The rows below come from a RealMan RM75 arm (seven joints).
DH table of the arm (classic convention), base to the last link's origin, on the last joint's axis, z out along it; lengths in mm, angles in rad. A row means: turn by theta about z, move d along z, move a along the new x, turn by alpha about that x. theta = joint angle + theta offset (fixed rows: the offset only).
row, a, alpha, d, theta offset
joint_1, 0, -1.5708, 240.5, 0
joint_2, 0, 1.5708, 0, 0
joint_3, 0, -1.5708, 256, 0
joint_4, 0, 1.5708, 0, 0
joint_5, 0, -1.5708, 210, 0
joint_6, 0, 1.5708, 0, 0
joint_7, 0, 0, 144, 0
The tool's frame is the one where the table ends.
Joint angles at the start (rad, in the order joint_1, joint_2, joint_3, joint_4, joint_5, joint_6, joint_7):
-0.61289 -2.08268 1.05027 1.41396 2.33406 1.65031 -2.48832
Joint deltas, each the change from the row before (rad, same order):
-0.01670 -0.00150 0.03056 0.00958 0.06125 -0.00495 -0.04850
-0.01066 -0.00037 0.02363 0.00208 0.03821 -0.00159 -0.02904
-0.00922 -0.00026 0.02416 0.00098 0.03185 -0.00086 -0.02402
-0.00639 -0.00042 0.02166 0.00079 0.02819 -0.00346 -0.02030
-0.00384 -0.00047 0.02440 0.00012 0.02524 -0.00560 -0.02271
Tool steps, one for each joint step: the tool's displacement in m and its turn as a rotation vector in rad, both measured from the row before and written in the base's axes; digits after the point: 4 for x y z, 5 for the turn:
0.0020 0.0028 -0.0031 0.00610 0.05669 0.02727
0.0010 0.0014 -0.0028 -0.00025 0.03825 0.01556
0.0012 0.0009 -0.0030 -0.00245 0.03447 0.01019
0.0006 0.0008 -0.0025 0.00117 0.03036 0.00836
0.0002 0.0004 -0.0031 0.00169 0.02794 0.01003

